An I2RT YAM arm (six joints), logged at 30 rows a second.
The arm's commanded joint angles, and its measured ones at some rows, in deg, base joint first. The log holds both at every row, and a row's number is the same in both.
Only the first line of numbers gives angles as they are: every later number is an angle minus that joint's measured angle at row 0.
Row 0, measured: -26.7 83.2 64.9 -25.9 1.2 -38.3
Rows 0 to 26, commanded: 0.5 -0.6 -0.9 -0.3 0.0 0.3; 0.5 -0.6 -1.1 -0.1 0.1 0.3; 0.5 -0.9 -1.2 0.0 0.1 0.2; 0.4 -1.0 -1.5 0.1 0.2 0.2; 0.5 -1.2 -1.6 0.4 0.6 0.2; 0.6 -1.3 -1.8 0.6 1.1 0.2; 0.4 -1.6 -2.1 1.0 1.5 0.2; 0.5 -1.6 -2.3 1.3 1.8 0.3; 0.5 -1.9 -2.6 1.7 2.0 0.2; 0.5 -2.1 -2.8 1.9 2.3 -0.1; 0.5 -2.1 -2.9 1.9 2.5 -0.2; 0.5 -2.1 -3.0 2.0 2.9 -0.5; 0.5 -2.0 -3.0 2.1 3.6 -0.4; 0.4 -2.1 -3.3 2.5 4.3 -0.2; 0.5 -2.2 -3.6 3.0 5.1 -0.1; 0.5 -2.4 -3.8 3.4 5.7 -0.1; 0.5 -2.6 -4.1 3.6 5.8 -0.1; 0.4 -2.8 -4.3 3.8 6.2 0.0; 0.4 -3.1 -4.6 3.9 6.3 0.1; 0.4 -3.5 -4.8 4.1 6.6 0.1; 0.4 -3.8 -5.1 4.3 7.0 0.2; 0.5 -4.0 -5.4 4.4 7.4 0.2; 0.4 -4.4 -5.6 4.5 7.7 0.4; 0.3 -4.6 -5.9 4.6 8.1 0.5; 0.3 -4.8 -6.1 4.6 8.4 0.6; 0.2 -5.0 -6.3 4.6 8.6 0.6; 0.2 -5.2 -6.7 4.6 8.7 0.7
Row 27, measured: 0.1 -3.9 -5.4 4.1 7.4 -0.2
